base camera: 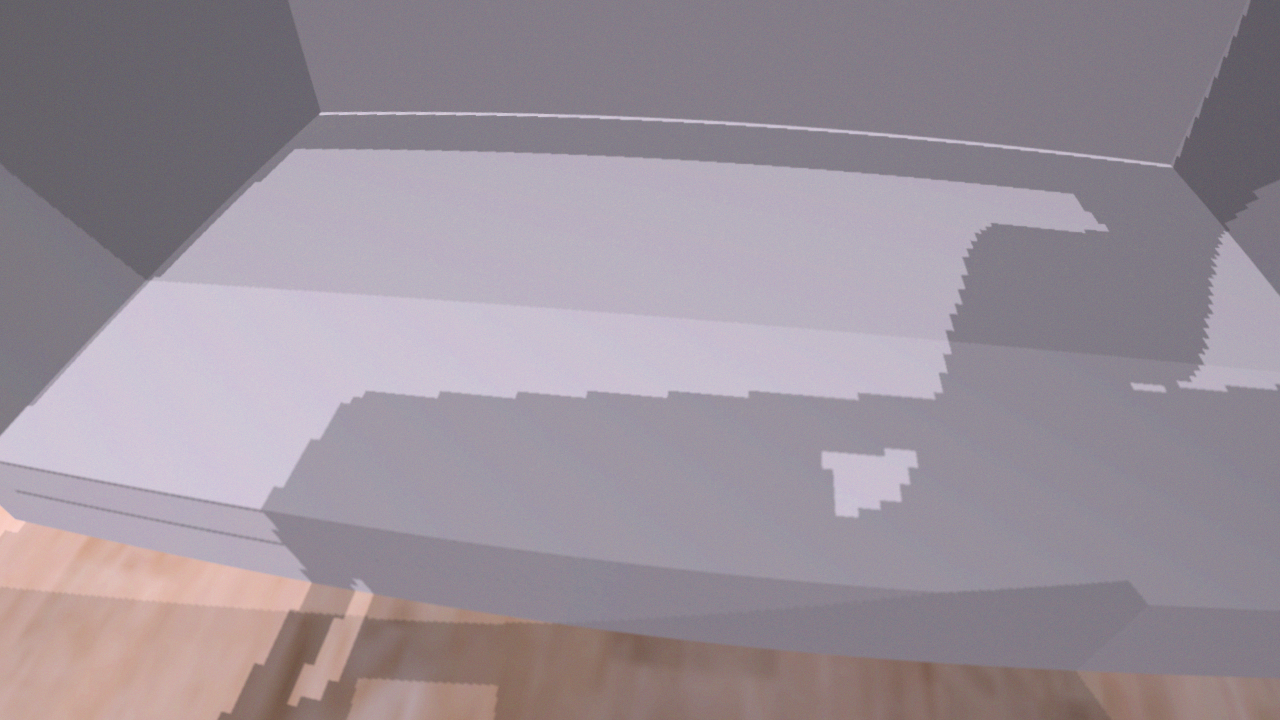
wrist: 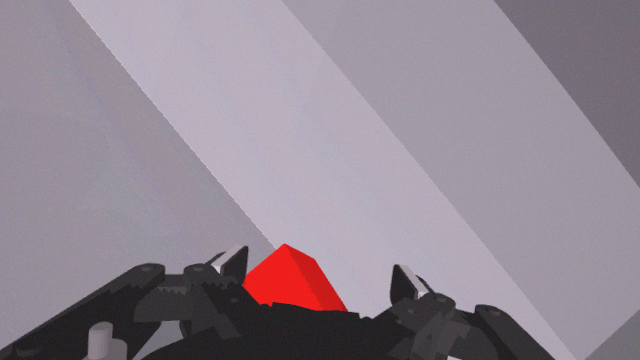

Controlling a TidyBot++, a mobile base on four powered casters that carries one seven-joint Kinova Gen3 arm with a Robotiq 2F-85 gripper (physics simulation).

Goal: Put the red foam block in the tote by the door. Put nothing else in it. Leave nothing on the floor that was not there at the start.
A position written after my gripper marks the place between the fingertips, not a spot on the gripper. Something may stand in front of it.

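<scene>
The wrist view shows my gripper (wrist: 318, 271) and a red foam block (wrist: 289, 276). In the base camera view the block is out of frame.
</scene>
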